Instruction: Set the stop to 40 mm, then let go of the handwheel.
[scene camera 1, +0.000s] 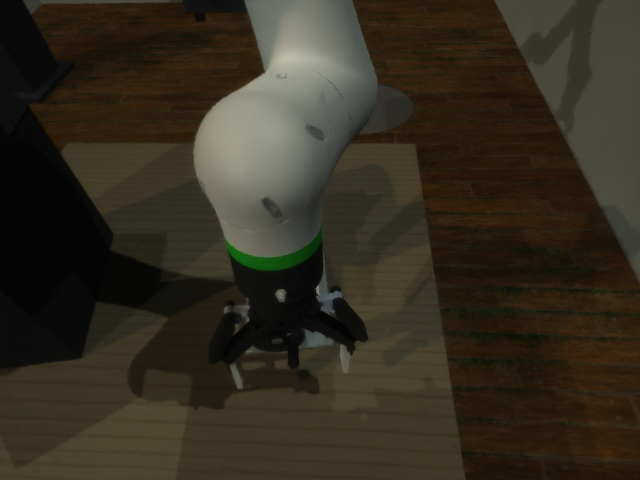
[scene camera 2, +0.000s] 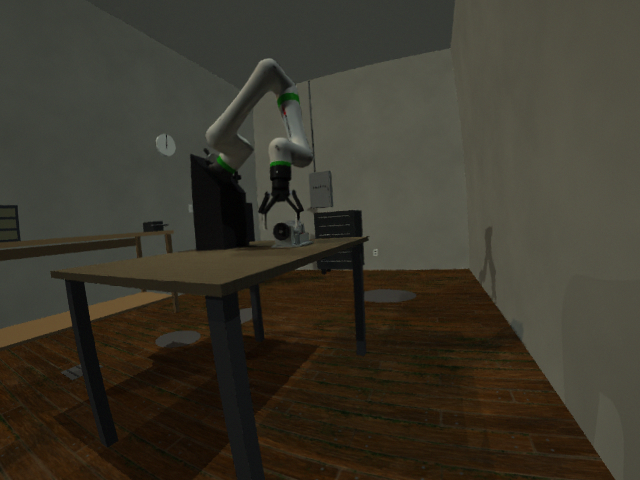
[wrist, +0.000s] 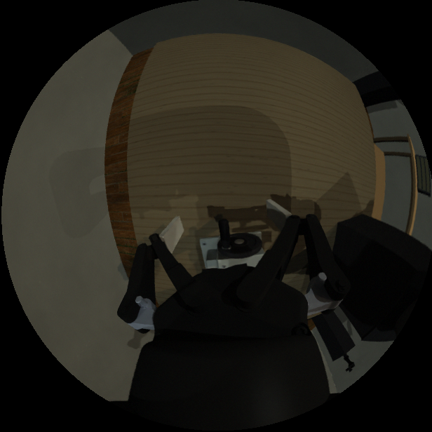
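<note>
The black handwheel is on the front of a pale grey stop unit. Its black crank handle sticks out from the wheel, on the left side of it in the wrist view. My gripper points down above the unit, open wide and empty. Its two pale finger pads stand apart on either side of the handwheel. The arm and gripper hide much of the unit in scene camera 1. No scale or millimetre reading can be made out.
The unit stands on a wooden table. A tall black pedestal stands beside it and carries the arm. A dark drawer cabinet stands behind the table, and a side bench is at the left in scene camera 2.
</note>
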